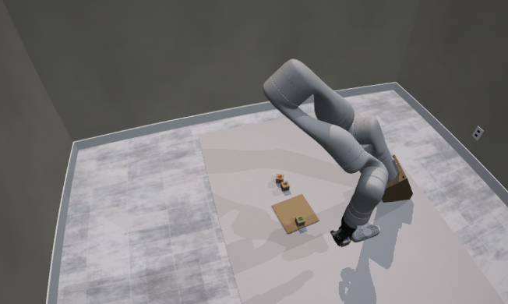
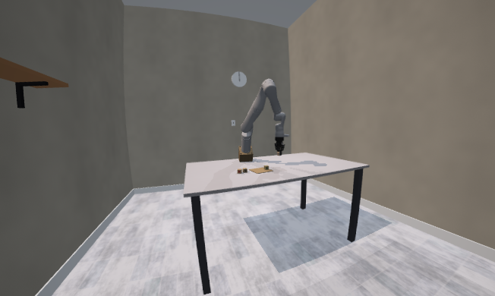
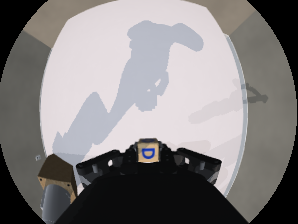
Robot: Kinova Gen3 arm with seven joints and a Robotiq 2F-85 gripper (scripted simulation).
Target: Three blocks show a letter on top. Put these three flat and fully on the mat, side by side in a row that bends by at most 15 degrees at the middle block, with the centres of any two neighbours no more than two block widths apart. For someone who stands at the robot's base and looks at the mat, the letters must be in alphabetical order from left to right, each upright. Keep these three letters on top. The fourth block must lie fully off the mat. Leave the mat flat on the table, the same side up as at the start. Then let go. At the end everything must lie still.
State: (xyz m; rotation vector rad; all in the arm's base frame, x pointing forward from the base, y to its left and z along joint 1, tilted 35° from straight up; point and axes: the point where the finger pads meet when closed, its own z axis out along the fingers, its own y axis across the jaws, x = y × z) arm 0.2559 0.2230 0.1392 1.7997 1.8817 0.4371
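Right now the tan mat is 80 mm ahead of my hand, 210 mm to the right of it and 110 mm below it. The rest, counted from my hand: block: 80 mm ahead, 340 mm to the right, 100 mm below.
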